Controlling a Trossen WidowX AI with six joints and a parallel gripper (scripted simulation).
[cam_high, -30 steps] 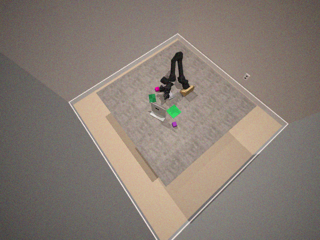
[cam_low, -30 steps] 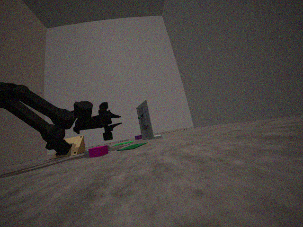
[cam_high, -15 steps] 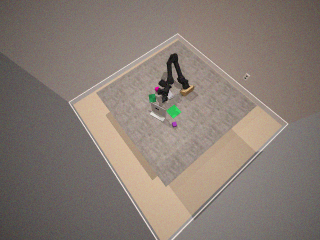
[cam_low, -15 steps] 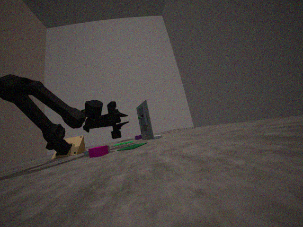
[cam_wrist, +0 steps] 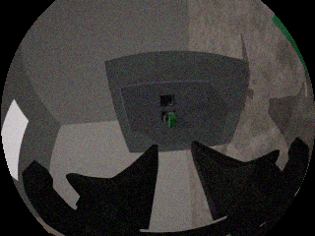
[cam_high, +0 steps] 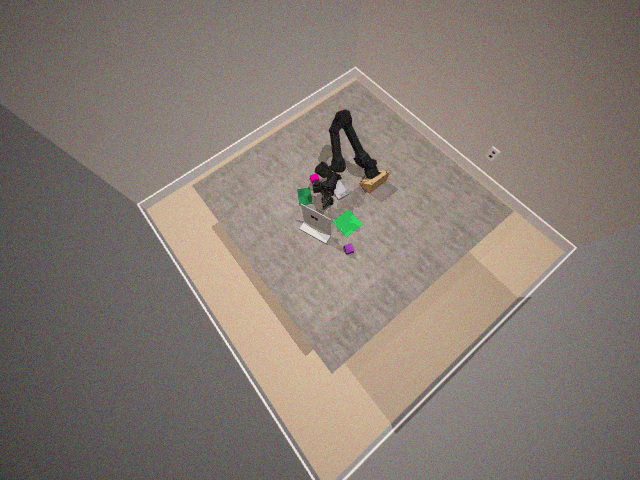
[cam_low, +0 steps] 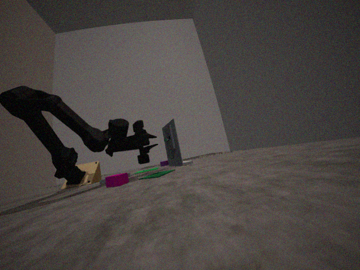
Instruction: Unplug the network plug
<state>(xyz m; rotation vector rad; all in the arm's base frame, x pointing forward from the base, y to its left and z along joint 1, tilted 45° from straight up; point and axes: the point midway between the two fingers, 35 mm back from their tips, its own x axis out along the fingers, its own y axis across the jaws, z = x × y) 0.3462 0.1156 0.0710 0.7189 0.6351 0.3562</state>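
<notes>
Right now the green network plug is 5 cm ahead of my gripper tip and 2 cm to the left of it. From my gripper tip the other things lie so: bright green marked square: 10 cm behind, 9 cm to the left, 14 cm below; then upright grey panel: 7 cm ahead, 3 cm to the left, 4 cm below.
</notes>
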